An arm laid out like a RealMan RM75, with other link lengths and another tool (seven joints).
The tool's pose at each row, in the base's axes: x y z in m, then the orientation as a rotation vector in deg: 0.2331, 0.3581, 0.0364, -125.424, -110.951, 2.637; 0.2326, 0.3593, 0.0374, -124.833, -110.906, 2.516; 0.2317, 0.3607, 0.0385, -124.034, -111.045, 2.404; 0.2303, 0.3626, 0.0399, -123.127, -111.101, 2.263; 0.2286, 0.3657, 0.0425, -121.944, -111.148, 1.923; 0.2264, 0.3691, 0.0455, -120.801, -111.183, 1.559; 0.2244, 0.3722, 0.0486, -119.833, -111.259, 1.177; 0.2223, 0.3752, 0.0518, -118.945, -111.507, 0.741
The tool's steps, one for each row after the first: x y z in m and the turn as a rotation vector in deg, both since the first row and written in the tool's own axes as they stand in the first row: 0.0012, -0.0008, -0.0007, 0.319, 0.349, -0.258; 0.0026, -0.0020, -0.0014, 0.676, 0.697, -0.705; 0.0045, -0.0039, -0.0023, 1.123, 1.147, -1.165; 0.0076, -0.0063, -0.0041, 1.645, 1.826, -1.769; 0.0110, -0.0094, -0.0062, 2.134, 2.503, -2.354; 0.0142, -0.0123, -0.0085, 2.489, 3.091, -2.881; 0.0173, -0.0152, -0.0108, 2.687, 3.585, -3.463
